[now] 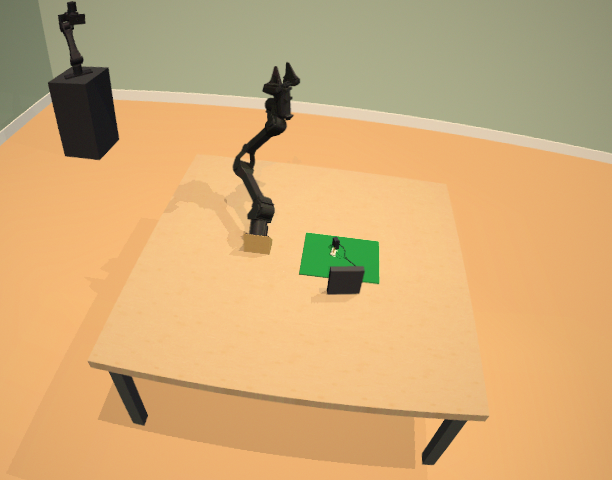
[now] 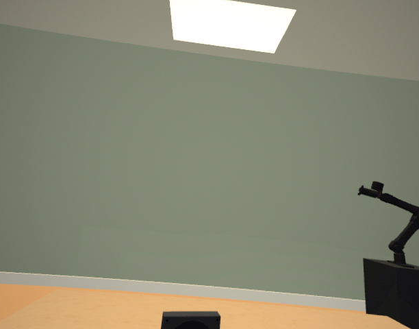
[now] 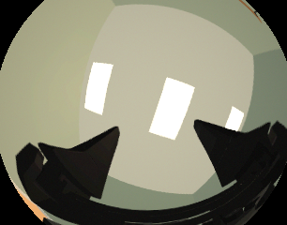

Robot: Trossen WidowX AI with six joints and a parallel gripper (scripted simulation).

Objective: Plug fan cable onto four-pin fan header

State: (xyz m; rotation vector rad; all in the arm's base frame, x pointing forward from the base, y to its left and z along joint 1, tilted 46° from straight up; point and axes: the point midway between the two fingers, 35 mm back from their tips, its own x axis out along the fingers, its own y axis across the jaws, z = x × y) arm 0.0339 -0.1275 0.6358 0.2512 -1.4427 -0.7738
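Right now my gripper tip is 310 mm short of the fan cable plug, 300 mm to the left of it and 600 mm above it. Round my gripper tip: green board 340 mm ahead, 360 mm to the right, 640 mm below; then pale header 300 mm ahead, 340 mm to the right, 630 mm below; then black square fan 360 mm ahead, 530 mm to the right, 570 mm below.
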